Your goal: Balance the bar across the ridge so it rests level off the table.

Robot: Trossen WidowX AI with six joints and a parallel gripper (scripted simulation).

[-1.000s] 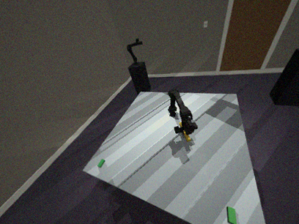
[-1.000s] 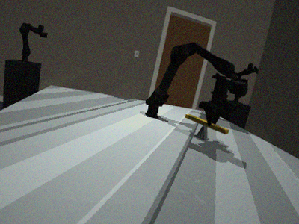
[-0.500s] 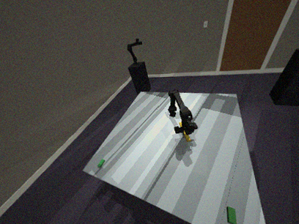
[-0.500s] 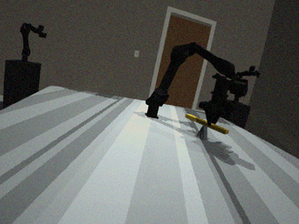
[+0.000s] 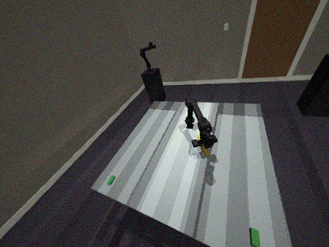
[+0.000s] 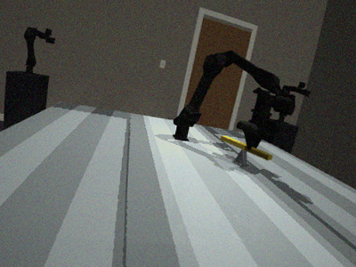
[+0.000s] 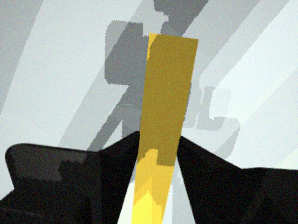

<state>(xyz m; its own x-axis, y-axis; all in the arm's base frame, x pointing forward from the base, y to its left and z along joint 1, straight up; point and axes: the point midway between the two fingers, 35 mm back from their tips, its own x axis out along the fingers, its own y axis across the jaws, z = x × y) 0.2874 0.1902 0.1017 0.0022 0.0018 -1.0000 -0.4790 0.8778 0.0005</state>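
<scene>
My gripper tip is 20 mm past the yellow bar and 10 mm to the left of it.
</scene>
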